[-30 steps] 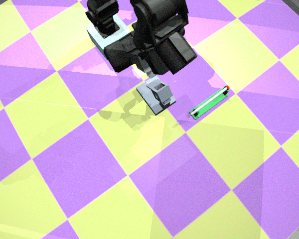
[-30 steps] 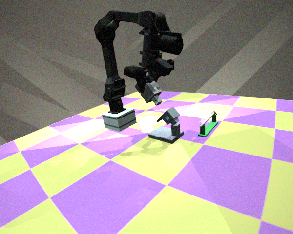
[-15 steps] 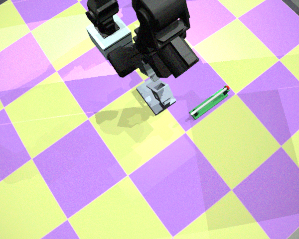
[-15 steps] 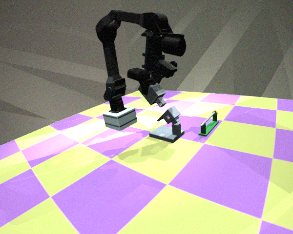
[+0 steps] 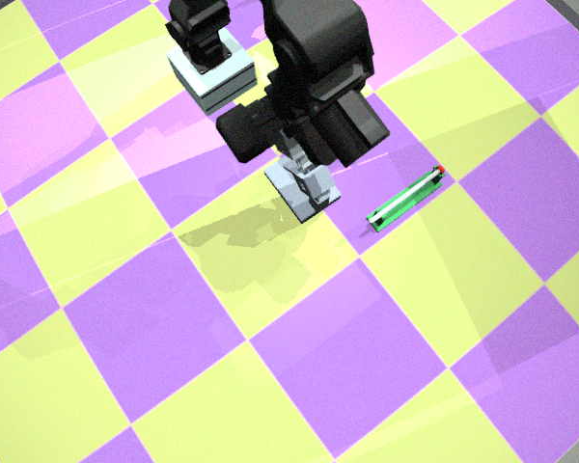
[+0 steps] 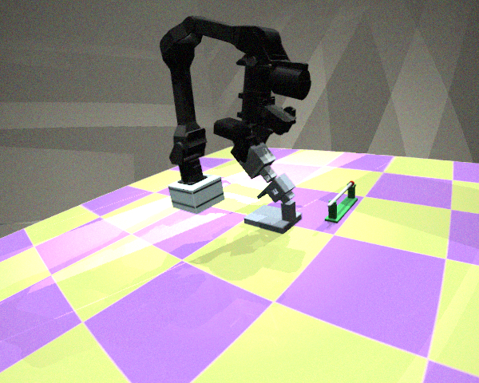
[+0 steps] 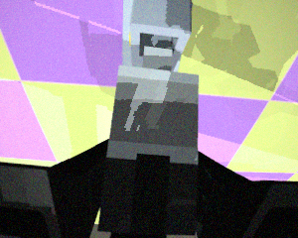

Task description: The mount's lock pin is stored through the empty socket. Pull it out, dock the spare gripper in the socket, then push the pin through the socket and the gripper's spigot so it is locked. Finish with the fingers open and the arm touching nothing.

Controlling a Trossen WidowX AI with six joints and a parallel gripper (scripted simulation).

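The green rack lies 170 mm ahead of my gripper tip, 120 mm to the left of it and 120 mm below it. Round my gripper tip: spare gripper: 20 mm ahead; grey mount: 90 mm below, 60 mm ahead.
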